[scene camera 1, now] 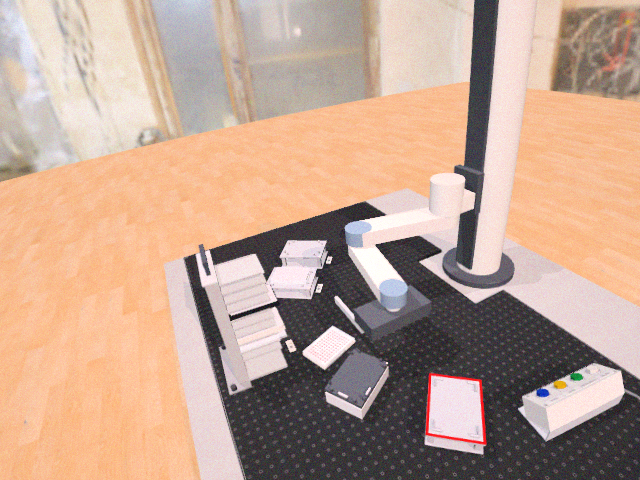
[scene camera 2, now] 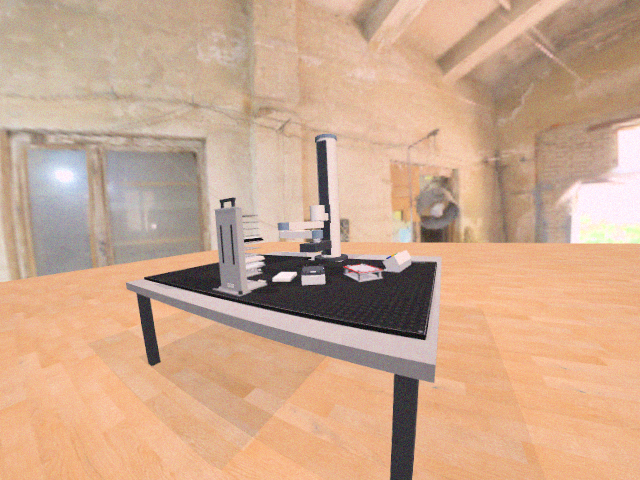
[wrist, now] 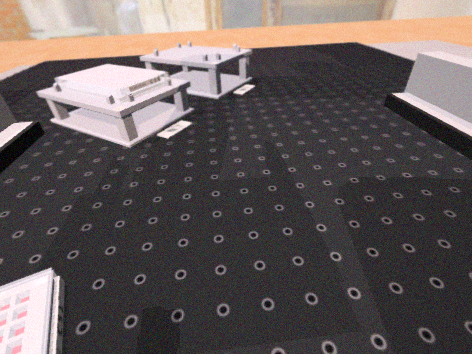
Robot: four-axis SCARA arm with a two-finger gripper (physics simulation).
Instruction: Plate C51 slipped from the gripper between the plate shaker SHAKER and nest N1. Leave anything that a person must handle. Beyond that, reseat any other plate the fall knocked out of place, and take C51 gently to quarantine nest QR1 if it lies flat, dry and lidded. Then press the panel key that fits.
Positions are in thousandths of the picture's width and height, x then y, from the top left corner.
My gripper (scene camera 1: 563, 601) holds nothing.
My gripper shows as well in the wrist view (wrist: 465, 261).
